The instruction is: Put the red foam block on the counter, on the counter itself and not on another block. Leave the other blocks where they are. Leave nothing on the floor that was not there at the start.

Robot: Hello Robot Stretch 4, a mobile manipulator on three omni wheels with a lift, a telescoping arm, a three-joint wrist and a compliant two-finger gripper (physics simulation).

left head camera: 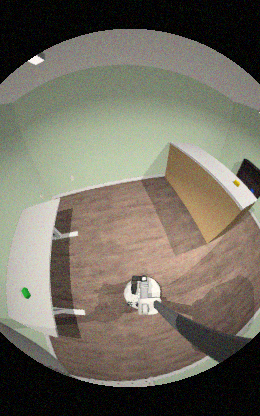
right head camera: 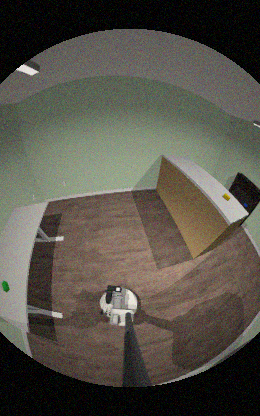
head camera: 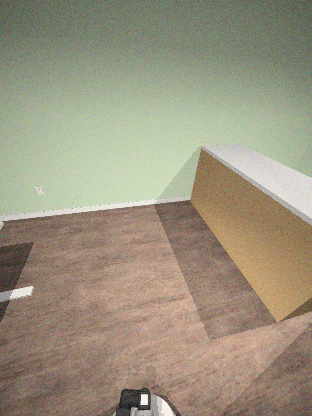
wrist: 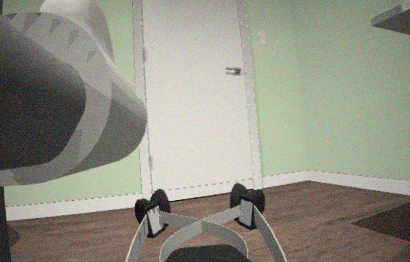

same spot on counter: [left head camera: 205,186] = [head camera: 258,215]
